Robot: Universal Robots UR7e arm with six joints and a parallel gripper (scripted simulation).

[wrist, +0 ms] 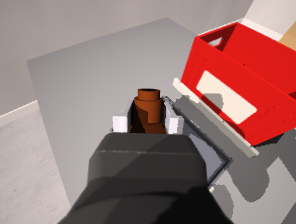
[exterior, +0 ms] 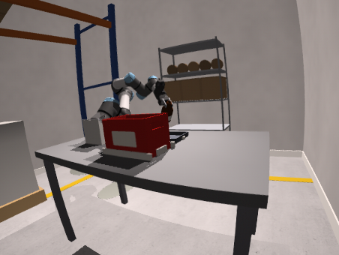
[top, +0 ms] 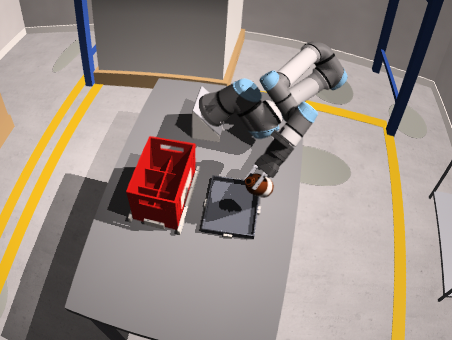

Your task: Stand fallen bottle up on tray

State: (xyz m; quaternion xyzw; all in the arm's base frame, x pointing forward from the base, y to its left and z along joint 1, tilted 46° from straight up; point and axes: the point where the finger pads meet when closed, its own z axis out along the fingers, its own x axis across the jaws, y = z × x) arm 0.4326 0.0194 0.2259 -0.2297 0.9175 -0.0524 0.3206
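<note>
Right now the bottle is 2 cm behind my hand, 2 cm to the left of it and 4 cm below it. Also, from my hand: tray: 2 cm behind, 6 cm to the right, 19 cm below; then red crate: 5 cm behind, 32 cm to the right, 12 cm below.
</note>
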